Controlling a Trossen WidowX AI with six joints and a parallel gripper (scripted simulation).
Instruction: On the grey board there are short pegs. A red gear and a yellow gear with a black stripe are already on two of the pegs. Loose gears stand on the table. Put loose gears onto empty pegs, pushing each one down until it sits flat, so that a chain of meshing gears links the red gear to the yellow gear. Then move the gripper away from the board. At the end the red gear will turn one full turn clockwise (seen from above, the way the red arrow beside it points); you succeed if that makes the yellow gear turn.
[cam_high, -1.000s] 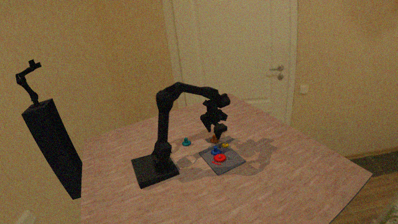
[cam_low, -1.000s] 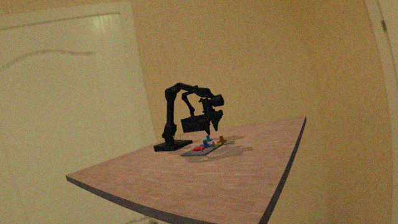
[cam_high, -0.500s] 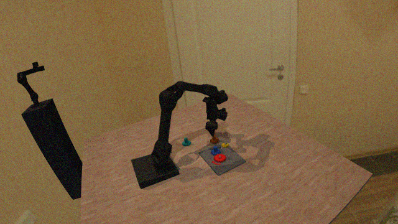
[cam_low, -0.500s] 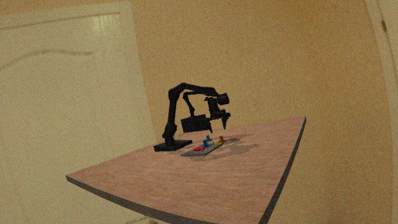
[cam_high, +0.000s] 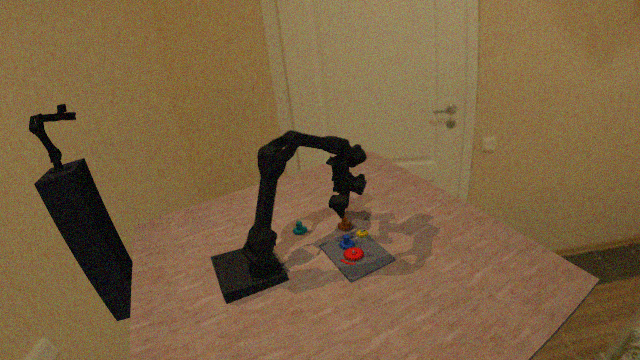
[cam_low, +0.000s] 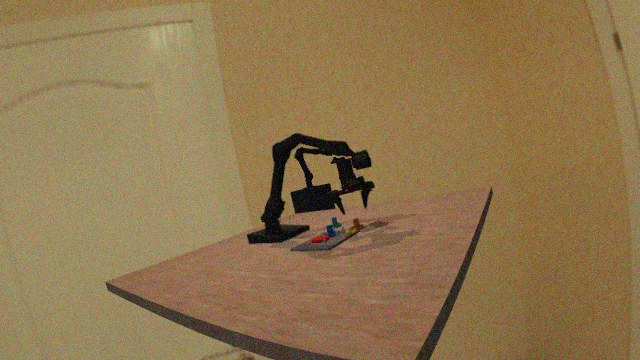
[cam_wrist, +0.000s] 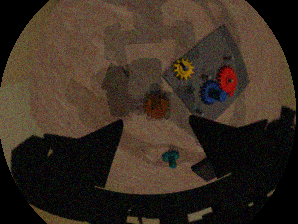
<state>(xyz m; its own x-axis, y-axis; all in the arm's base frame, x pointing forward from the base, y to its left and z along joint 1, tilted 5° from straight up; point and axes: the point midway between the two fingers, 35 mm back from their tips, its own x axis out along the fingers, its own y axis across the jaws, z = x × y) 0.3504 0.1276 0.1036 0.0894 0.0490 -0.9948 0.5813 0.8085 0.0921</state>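
Right now my gripper tip is 50 mm above the orange gear. From my gripper tip the other things lie so: yellow gear: 90 mm to the right, 50 mm below, 20 mm ahead; then teal gear: 160 mm behind, 60 mm to the left, 50 mm below; then blue gear: 110 mm to the right, 50 mm behind, 40 mm below.
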